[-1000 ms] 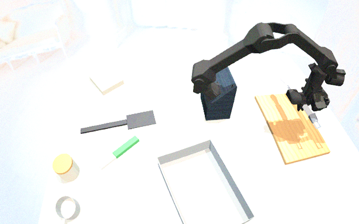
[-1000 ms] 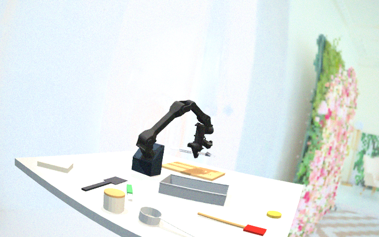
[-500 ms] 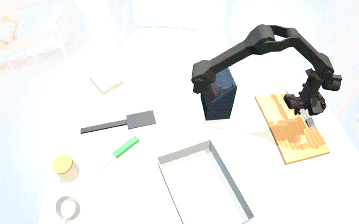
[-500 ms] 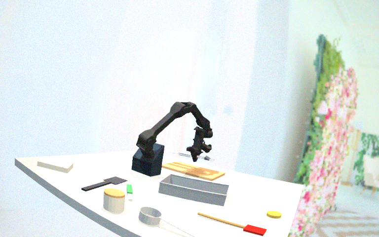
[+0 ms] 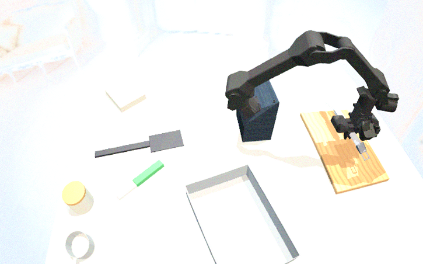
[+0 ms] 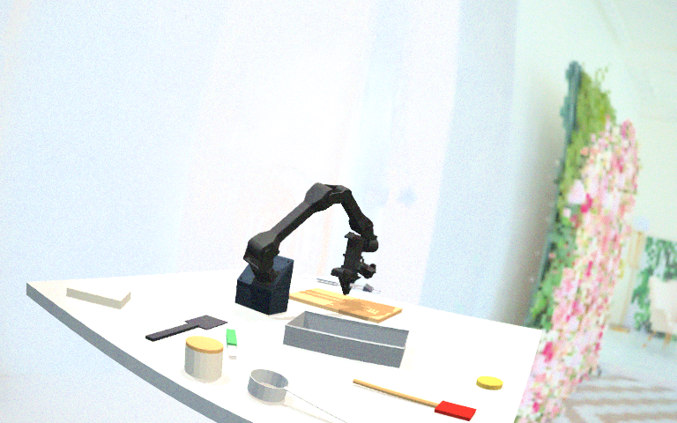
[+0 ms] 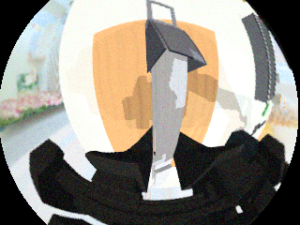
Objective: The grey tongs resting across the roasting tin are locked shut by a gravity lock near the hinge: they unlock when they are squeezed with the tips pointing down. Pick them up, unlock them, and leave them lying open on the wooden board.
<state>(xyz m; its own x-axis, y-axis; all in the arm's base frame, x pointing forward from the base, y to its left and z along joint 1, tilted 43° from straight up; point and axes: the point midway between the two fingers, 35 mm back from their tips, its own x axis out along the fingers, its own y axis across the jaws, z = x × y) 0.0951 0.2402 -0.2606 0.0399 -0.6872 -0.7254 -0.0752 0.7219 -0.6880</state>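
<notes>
Right now the wooden board is 4 cm below my gripper tip. Also, from my gripper tip: dark spatula: 72 cm to the right, 4 cm below, 4 cm behind; then grey roasting tin: 42 cm to the right, 26 cm ahead, 2 cm below; then yellow disc: 67 cm ahead, 42 cm to the right, 3 cm below.
</notes>
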